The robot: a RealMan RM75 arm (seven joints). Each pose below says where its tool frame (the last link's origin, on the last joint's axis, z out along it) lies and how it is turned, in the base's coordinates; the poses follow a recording.
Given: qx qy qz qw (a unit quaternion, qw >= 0); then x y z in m.
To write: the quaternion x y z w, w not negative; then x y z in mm. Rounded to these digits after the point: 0 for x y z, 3 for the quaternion.
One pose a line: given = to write
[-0.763, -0.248, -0.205, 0.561, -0.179, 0.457, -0.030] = [-0.763, -0.248, -0.205, 0.561, -179, 457, -30]
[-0.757, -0.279, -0.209, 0.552, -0.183, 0.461, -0.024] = [-0.757, -0.279, -0.209, 0.552, -183, 461, -24]
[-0.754, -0.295, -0.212, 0.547, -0.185, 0.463, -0.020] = [-0.754, -0.295, -0.212, 0.547, -185, 463, -20]
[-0.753, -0.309, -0.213, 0.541, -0.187, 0.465, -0.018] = [-0.753, -0.309, -0.213, 0.541, -187, 465, -18]
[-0.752, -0.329, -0.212, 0.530, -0.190, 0.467, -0.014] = [-0.752, -0.329, -0.212, 0.530, -190, 467, -14]
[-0.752, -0.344, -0.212, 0.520, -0.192, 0.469, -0.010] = [-0.752, -0.344, -0.212, 0.520, -192, 469, -10]
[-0.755, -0.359, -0.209, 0.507, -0.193, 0.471, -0.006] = [-0.755, -0.359, -0.209, 0.507, -193, 471, -6]
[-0.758, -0.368, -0.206, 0.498, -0.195, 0.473, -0.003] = [-0.758, -0.368, -0.206, 0.498, -195, 473, -3]
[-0.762, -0.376, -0.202, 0.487, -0.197, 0.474, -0.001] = [-0.762, -0.376, -0.202, 0.487, -197, 474, -1]
